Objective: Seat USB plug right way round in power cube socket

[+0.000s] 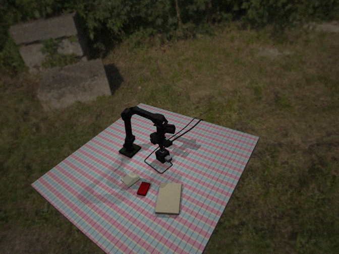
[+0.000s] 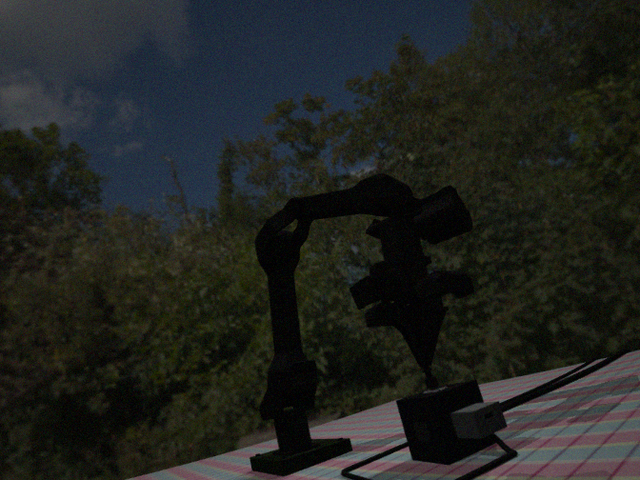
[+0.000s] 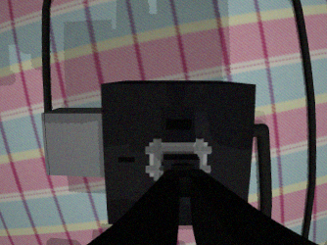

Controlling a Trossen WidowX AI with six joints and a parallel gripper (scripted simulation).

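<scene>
Right now the dark USB plug is 2 cm below my gripper tip. Round my gripper tip: red block: 29 cm to the right, 10 cm below, 7 cm ahead; then beige board: 26 cm to the right, 25 cm ahead, 10 cm below.
</scene>
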